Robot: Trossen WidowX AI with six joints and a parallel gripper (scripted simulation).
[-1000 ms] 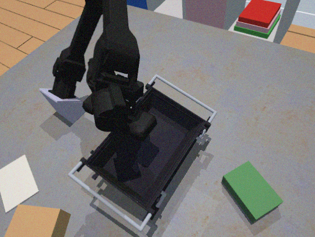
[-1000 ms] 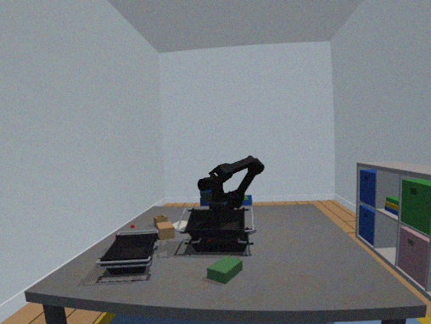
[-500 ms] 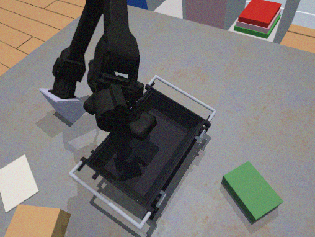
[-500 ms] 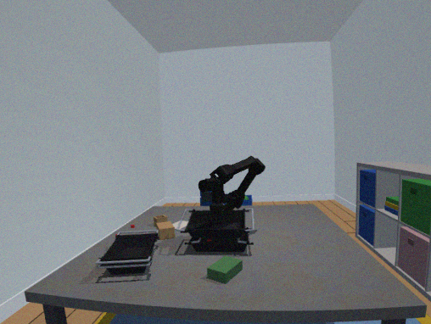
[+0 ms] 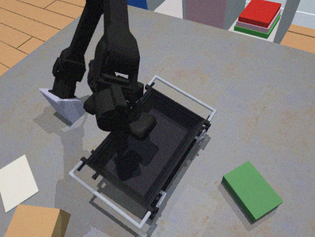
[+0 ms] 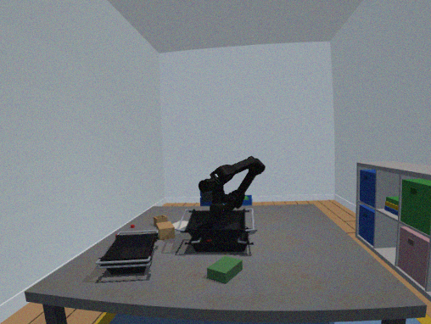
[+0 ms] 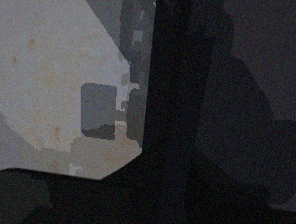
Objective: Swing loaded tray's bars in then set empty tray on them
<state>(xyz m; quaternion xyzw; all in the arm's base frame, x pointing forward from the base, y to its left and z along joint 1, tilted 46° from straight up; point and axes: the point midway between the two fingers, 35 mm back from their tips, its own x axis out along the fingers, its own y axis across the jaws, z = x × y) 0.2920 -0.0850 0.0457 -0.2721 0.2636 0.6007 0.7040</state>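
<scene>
The black plastic tray lies 80 mm ahead of my gripper tip and 20 mm above it. Also, from my gripper tip: green block (330 mm ahead, 90 mm below, 40 mm to the left); then white sheet (270 mm behind, 260 mm to the right, 110 mm below); then tan box (300 mm to the right, 90 mm behind, 80 mm below).
</scene>
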